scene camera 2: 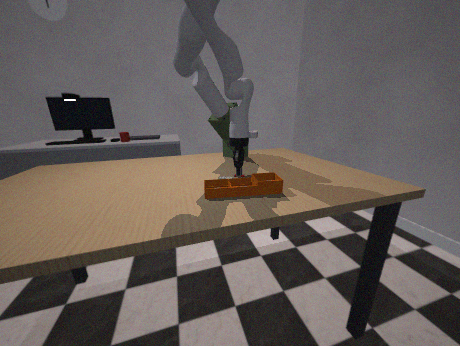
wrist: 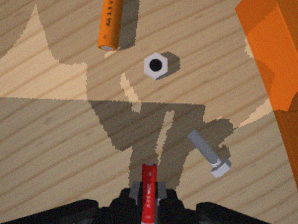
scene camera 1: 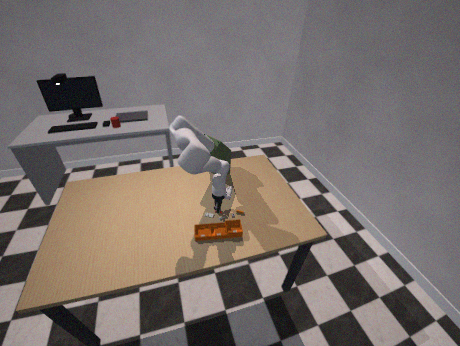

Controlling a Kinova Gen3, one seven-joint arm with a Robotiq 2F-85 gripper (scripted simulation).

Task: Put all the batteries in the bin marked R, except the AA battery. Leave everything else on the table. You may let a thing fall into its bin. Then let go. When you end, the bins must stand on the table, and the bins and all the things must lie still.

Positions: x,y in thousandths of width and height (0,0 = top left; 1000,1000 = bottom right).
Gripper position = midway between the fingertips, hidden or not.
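Note:
My gripper (wrist: 498,873) is visible. An orange bin row (scene camera 2: 564,530) is visible also in scene camera 1, where I see the row (scene camera 1: 503,660). A grey bolt (wrist: 740,748) is visible too; scene camera 2 does not show it, as it is hidden by the orange bin row.

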